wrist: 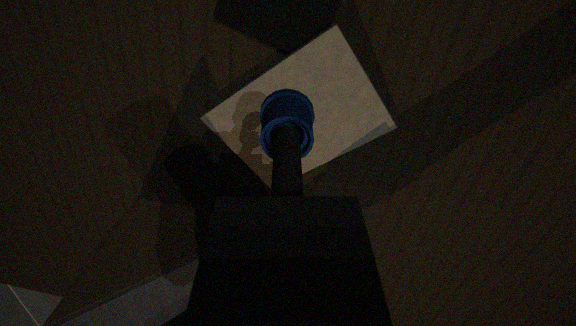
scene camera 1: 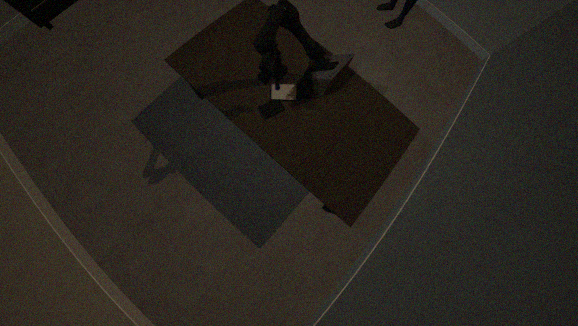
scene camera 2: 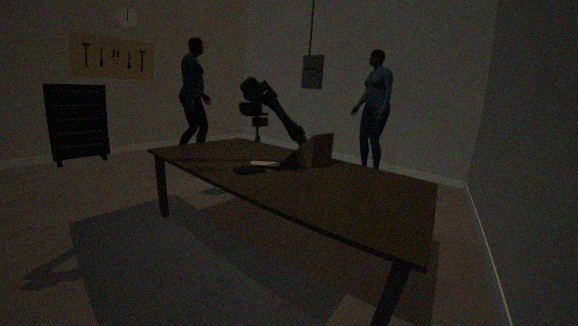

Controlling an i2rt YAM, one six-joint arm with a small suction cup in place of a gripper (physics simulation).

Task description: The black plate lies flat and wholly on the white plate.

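Where they show: end effector, tool point: (wrist: 287,114) (scene camera 1: 277,88) (scene camera 2: 257,141); arm's base, origin of the base link: (scene camera 1: 323,67) (scene camera 2: 306,147).
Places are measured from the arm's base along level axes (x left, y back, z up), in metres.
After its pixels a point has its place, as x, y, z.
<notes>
The white plate (scene camera 1: 286,93) @(-0.097, -0.261, -0.070) (scene camera 2: 264,163) @(-0.114, -0.270, -0.070) (wrist: 340,85) @(-0.156, -0.299, -0.070) lies flat on the brown table. The black plate (scene camera 1: 271,109) @(-0.109, -0.407, -0.073) (scene camera 2: 249,170) @(-0.097, -0.419, -0.072) lies flat on the table beside it, on the side away from the arm; part of this dark plate (wrist: 275,20) @(-0.097, -0.353, -0.072) shows at the top of the wrist view. My gripper, a blue suction cup (scene camera 1: 277,88) (scene camera 2: 257,138) (wrist: 287,117), hangs in the air above the white plate and carries nothing. It is open. In the wrist view it hides part of the white plate, and the arm's shadow falls on that plate.
A wedge-shaped block (scene camera 1: 332,70) @(0.070, -0.042, 0.073) (scene camera 2: 317,150) @(0.105, -0.077, 0.012) stands on the table (scene camera 1: 350,140) @(0.406, -0.274, -0.083) (scene camera 2: 350,200) @(0.403, -0.429, -0.083) beside the arm's base. Two people (scene camera 2: 192,90) (scene camera 2: 376,100) stand behind the table. A dark cabinet (scene camera 2: 77,122) stands by the wall. The scene is dim.
</notes>
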